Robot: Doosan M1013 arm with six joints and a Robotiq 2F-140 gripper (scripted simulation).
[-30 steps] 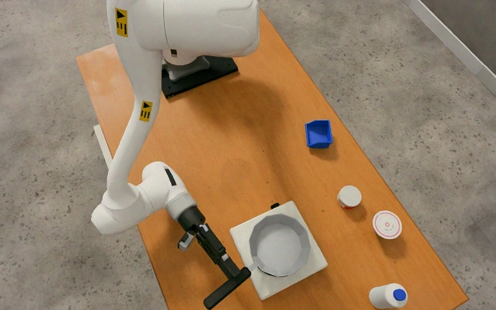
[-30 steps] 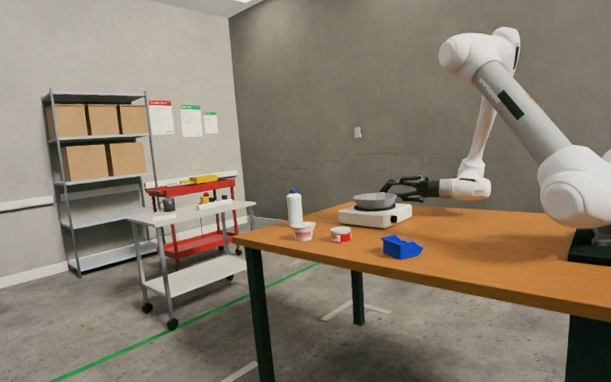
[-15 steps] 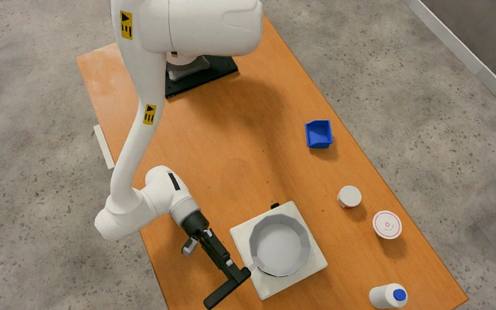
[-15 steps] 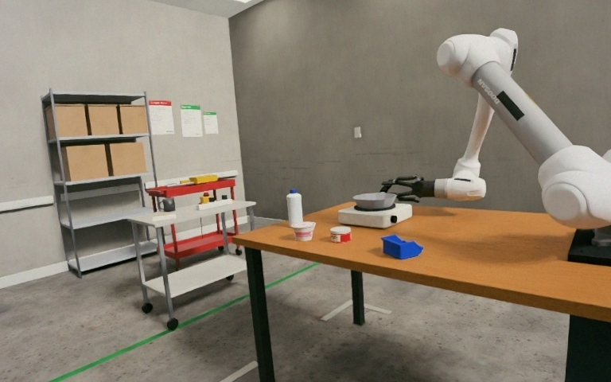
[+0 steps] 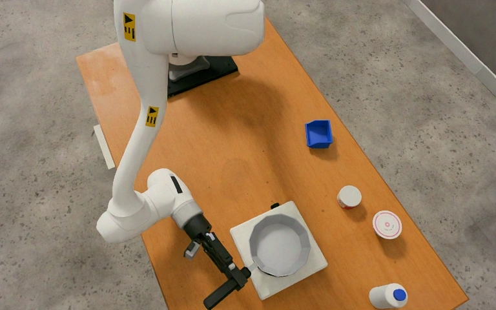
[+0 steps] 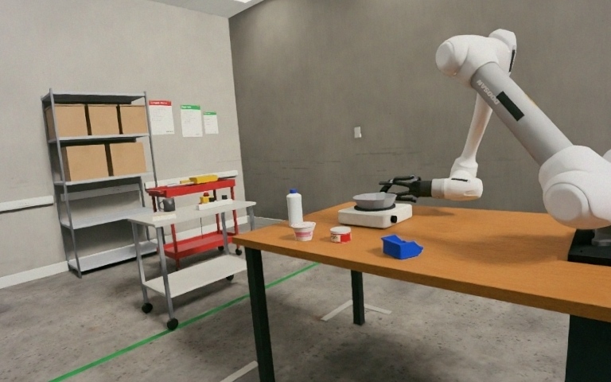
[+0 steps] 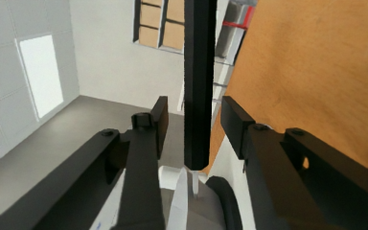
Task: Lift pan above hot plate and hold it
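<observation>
Now: the grey pan 20 mm behind my hand, 110 mm to the left of it and 20 mm below it. The rest, counted from my hand: blue bin (330 mm behind, 530 mm to the left, 100 mm below); bottle (260 mm ahead, 380 mm to the left, 40 mm below); white hot plate (50 mm behind, 160 mm to the left, 90 mm below).
</observation>
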